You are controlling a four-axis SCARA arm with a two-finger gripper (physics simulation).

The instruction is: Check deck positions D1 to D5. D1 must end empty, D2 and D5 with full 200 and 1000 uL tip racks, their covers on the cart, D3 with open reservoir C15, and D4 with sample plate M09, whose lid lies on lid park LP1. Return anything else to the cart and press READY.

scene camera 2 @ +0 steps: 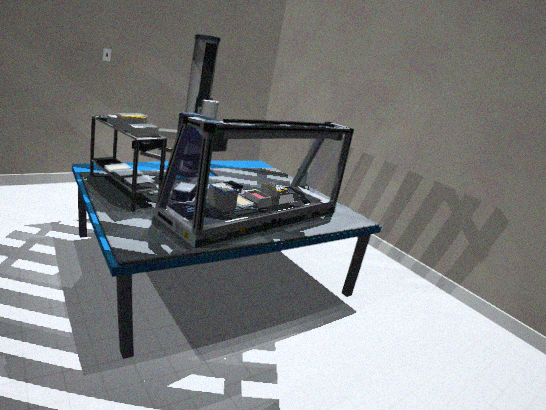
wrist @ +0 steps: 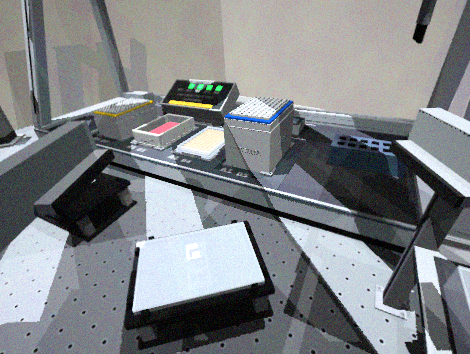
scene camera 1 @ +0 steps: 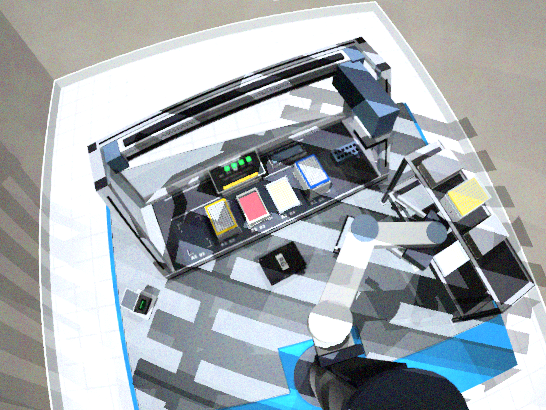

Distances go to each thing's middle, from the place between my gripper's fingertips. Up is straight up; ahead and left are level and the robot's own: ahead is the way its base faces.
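Looking at the red-filled plate [scene camera 1: 250, 202], I find that it is 16 cm below my hand, and that it is also 41 cm to the left of my hand and 22 cm ahead of it.
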